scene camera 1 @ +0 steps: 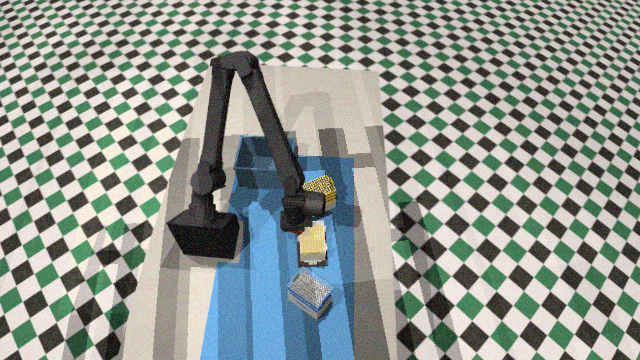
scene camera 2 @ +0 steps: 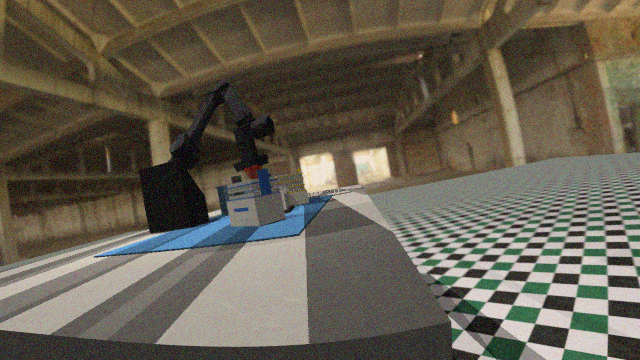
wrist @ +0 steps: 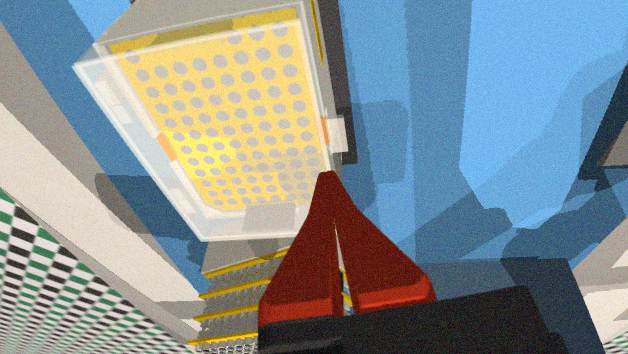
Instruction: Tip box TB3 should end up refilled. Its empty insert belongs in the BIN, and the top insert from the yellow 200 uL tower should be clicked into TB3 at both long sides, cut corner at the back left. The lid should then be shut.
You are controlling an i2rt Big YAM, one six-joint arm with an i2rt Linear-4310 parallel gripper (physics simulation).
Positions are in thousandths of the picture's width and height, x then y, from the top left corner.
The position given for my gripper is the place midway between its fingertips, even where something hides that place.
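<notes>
My gripper (wrist: 521, 510) grips a clear lid (scene camera 1: 488, 671), and the lid also appears in the wrist view, the lid (wrist: 359, 323). A blue-trimmed tip box (scene camera 2: 396, 551) rests on a blue mat (scene camera 1: 390, 849). I find the blue-trimmed tip box (scene camera 1: 488, 818) again from another camera, while in the wrist view the blue-trimmed tip box is out of frame. There is a blue bin (scene camera 1: 398, 460) too, and the wrist view shows me the same blue bin (wrist: 878, 798).
</notes>
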